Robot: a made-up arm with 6 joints. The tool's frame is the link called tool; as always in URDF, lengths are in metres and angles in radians. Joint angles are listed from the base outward.
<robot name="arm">
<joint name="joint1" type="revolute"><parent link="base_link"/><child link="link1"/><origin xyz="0 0 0.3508" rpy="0 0 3.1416"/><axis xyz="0 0 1"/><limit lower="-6.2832" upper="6.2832"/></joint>
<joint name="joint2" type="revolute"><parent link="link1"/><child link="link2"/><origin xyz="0 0 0" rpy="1.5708 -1.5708 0"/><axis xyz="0 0 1"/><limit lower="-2.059" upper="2.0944"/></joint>
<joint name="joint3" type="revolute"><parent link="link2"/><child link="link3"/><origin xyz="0.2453 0.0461 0" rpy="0 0 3.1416"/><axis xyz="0 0 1"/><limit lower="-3.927" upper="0.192"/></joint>
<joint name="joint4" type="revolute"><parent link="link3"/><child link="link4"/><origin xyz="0.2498 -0.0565 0" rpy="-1.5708 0 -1.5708"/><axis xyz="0 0 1"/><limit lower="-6.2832" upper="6.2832"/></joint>
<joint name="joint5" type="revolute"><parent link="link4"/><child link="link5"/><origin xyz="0 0 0" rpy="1.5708 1.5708 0"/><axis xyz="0 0 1"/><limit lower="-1.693" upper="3.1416"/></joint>
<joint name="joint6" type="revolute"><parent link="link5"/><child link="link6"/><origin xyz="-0.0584 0.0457 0" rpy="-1.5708 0 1.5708"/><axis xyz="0 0 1"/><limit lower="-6.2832" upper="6.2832"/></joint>
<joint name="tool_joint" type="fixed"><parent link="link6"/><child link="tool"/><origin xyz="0 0 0"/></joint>
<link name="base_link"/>
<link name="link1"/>
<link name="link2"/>
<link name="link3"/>
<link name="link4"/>
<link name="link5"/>
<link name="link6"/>
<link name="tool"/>
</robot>
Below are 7 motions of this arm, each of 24 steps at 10 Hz.
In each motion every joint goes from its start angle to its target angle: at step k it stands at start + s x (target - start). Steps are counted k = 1, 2, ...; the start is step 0. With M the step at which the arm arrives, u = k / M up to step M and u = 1 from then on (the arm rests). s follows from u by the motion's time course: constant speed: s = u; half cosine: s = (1 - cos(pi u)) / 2; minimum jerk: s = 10 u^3 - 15 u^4 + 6 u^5.
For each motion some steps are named. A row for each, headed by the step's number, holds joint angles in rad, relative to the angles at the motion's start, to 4 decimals.
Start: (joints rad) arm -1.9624 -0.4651 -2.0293 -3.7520 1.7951 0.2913
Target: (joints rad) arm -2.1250 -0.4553 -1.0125 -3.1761 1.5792 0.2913
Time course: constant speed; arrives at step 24
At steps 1, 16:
1: -0.0068 0.0004 0.0424 0.0240 -0.0090 0.0000
16: -0.1084 0.0065 0.6779 0.3839 -0.1439 0.0000

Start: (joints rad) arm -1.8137 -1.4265 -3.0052 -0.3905 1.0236 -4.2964
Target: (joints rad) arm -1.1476 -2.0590 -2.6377 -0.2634 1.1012 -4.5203
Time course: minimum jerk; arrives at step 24
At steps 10, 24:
10: 0.2309 -0.2192 0.1274 0.0441 0.0269 -0.0776
24: 0.6661 -0.6325 0.3675 0.1271 0.0776 -0.2239

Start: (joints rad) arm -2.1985 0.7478 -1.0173 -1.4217 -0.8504 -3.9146
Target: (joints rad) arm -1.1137 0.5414 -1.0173 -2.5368 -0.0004 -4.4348
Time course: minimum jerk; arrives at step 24
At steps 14, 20, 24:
14: 0.7088 -0.1349 0.0000 -0.7286 0.5554 -0.3399
20: 1.0463 -0.1991 0.0000 -1.0755 0.8198 -0.5017
24: 1.0848 -0.2064 0.0000 -1.1151 0.8500 -0.5202

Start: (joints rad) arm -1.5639 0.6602 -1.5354 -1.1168 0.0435 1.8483
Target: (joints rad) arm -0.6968 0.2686 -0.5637 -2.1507 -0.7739 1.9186
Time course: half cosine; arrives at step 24
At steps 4, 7, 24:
4: 0.0581 -0.0262 0.0651 -0.0693 -0.0548 0.0047
7: 0.1696 -0.0766 0.1901 -0.2023 -0.1599 0.0138
24: 0.8671 -0.3916 0.9717 -1.0339 -0.8174 0.0703

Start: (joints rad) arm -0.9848 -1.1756 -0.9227 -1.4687 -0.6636 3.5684
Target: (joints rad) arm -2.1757 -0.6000 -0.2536 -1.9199 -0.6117 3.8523
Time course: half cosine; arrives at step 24
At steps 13, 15, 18, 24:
13: -0.6732 0.3254 0.3782 -0.2550 0.0293 0.1605
15: -0.8233 0.3979 0.4626 -0.3119 0.0359 0.1963
18: -1.0165 0.4913 0.5711 -0.3851 0.0443 0.2423
24: -1.1909 0.5756 0.6691 -0.4512 0.0519 0.2839

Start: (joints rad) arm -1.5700 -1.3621 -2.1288 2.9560 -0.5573 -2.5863
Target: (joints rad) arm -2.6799 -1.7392 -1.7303 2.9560 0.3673 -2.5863
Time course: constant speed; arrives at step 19
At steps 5, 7, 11, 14, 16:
5: -0.2921 -0.0992 0.1049 0.0000 0.2433 0.0000
7: -0.4089 -0.1389 0.1468 0.0000 0.3406 0.0000
11: -0.6426 -0.2183 0.2307 0.0000 0.5353 0.0000
14: -0.8178 -0.2779 0.2936 0.0000 0.6813 0.0000
16: -0.9347 -0.3176 0.3356 0.0000 0.7786 0.0000

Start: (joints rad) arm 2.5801 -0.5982 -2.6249 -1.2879 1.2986 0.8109
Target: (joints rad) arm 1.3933 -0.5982 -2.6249 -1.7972 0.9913 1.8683
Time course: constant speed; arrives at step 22
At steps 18, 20, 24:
18: -0.9710 0.0000 0.0000 -0.4167 -0.2514 0.8651
20: -1.0789 0.0000 0.0000 -0.4630 -0.2794 0.9613
24: -1.1868 0.0000 0.0000 -0.5093 -0.3073 1.0574

